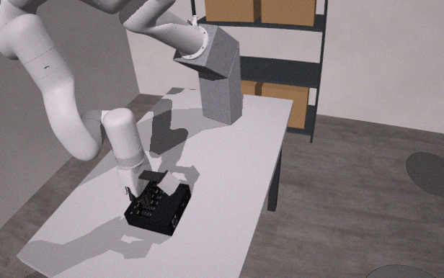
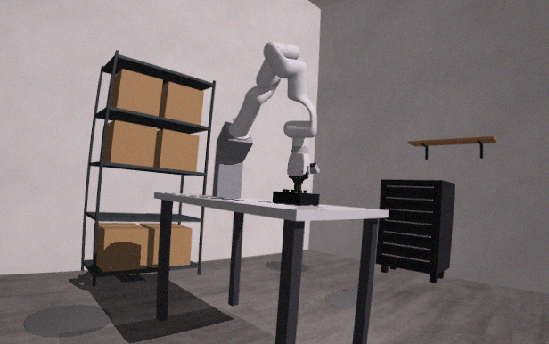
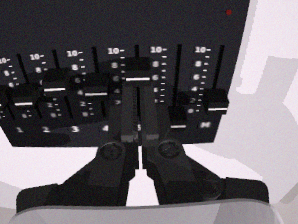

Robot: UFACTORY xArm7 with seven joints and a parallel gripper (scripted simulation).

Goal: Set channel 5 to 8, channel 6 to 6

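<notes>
Now: hand 20 mm to the right of the channel 5 fader cap and 20 mm above it. The rest, counted from my hand: channel 6 fader cap: 20 mm ahead, 20 mm to the right, 20 mm below; then master fader cap: 50 mm ahead, 20 mm below.
</notes>
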